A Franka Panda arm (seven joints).
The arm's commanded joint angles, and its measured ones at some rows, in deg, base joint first. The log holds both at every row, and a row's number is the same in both.
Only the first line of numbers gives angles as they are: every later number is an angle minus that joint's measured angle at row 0.
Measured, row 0:
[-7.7 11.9 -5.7 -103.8 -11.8 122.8 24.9]
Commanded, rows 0 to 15:
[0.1 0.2 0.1 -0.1 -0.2 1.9 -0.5]
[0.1 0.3 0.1 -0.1 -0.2 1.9 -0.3]
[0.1 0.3 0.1 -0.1 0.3 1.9 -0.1]
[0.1 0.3 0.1 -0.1 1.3 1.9 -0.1]
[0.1 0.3 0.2 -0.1 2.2 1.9 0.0]
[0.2 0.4 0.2 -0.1 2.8 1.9 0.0]
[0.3 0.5 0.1 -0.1 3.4 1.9 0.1]
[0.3 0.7 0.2 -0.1 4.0 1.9 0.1]
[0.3 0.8 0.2 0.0 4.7 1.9 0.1]
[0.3 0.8 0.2 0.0 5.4 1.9 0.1]
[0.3 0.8 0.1 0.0 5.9 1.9 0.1]
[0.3 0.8 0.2 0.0 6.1 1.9 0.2]
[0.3 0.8 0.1 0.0 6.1 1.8 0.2]
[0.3 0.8 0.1 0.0 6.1 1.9 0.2]
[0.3 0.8 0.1 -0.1 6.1 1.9 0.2]
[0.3 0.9 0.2 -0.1 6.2 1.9 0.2]
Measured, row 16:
[0.3 0.9 0.1 0.0 5.4 0.5 0.0]
